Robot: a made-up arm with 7 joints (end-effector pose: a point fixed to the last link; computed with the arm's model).
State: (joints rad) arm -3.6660 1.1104 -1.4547 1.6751 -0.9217 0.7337 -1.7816
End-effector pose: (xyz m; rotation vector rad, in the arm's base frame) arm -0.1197 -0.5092 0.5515 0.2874 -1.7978 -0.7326
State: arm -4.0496 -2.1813 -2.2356 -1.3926 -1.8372 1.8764 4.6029
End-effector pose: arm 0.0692 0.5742 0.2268 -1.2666 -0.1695 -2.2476
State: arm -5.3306 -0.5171 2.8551 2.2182 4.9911 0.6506 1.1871
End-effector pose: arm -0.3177 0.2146 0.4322 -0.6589 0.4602 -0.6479
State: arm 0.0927 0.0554 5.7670 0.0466 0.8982 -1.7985 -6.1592
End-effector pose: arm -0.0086 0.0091 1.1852 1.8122 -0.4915 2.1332
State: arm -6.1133 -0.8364 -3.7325 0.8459 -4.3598 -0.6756 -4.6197
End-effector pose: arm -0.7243 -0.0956 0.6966 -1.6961 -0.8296 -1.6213
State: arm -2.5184 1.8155 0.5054 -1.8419 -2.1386 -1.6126 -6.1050
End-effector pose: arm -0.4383 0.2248 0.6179 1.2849 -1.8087 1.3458
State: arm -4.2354 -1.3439 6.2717 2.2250 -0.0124 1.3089 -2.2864
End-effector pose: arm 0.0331 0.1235 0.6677 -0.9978 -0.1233 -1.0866
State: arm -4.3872 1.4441 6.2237 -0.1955 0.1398 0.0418 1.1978
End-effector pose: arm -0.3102 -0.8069 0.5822 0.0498 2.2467 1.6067
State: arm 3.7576 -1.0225 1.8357 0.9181 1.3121 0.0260 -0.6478
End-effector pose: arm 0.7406 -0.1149 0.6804 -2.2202 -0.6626 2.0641
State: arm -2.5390 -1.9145 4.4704 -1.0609 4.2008 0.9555 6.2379
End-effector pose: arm 0.7071 -0.0387 0.2240 0.5581 1.4880 -2.6472
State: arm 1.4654 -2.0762 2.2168 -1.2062 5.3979 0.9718 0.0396
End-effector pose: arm 0.1663 0.6995 0.2898 0.0150 2.3276 -1.6773
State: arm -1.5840 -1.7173 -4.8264 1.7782 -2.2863 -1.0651 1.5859
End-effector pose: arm 0.3869 -0.3289 0.3159 0.2849 -1.1088 1.4602
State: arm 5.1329 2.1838 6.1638 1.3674 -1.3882 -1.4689 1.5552
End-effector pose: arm 0.1665 0.2003 -0.2069 0.5744 -1.3083 -1.3032
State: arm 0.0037 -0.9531 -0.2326 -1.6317 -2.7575 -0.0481 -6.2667
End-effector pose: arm -0.5975 -0.1269 0.3202 -0.1180 0.6403 0.4615
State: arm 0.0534 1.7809 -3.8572 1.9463 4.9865 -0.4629 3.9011
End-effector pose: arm 0.3717 -0.2512 0.6459 -2.8636 -0.4220 -0.0935
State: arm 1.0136 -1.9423 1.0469 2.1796 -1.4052 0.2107 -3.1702
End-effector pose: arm -0.4076 0.0650 0.4736 -1.1567 2.2022 0.5444
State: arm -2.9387 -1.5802 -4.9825 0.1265 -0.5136 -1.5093 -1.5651
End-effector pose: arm 0.8007 -0.1608 0.3249 -0.5860 -0.6602 -1.5364
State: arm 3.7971 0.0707 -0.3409 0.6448 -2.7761 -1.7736 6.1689
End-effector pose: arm -0.2565 0.1620 1.0538 0.7986 -0.4708 2.3735
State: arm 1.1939 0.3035 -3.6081 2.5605 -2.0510 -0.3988 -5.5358
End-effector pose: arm -0.1300 0.1313 0.5631 0.3082 0.9351 -2.0190
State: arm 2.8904 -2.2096 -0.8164 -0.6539 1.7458 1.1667 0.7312
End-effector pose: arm 0.4682 0.3776 -0.1327 0.4917 -2.0398 1.5609
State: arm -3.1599 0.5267 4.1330 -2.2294 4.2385 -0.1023 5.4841
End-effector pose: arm -0.2871 0.2779 0.4741 0.6337 0.3363 -0.4131
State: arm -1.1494 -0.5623 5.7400 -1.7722 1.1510 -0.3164 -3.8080
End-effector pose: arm -0.0030 -0.5430 0.5209 -0.4408 0.6934 1.7805
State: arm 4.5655 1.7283 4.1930 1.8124 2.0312 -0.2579 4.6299
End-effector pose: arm -0.3877 0.3310 0.5389 -1.7169 1.6261 -0.3260
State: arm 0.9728 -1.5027 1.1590 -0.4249 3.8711 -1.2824 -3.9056
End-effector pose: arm -0.4271 0.7087 0.3489 -1.3974 0.6407 -2.0282
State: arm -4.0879 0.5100 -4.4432 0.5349 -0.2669 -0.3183 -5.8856
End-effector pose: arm -0.3592 -0.1670 1.1611 1.4974 2.4503 0.5048
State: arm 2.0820 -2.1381 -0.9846 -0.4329 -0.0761 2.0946 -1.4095
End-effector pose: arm 0.2473 0.5876 -0.0393 2.1351 -1.2885 -1.4584
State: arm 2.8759 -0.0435 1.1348 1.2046 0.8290 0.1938 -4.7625
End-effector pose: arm -0.2131 0.3420 1.0062 1.8991 -0.1403 0.8633
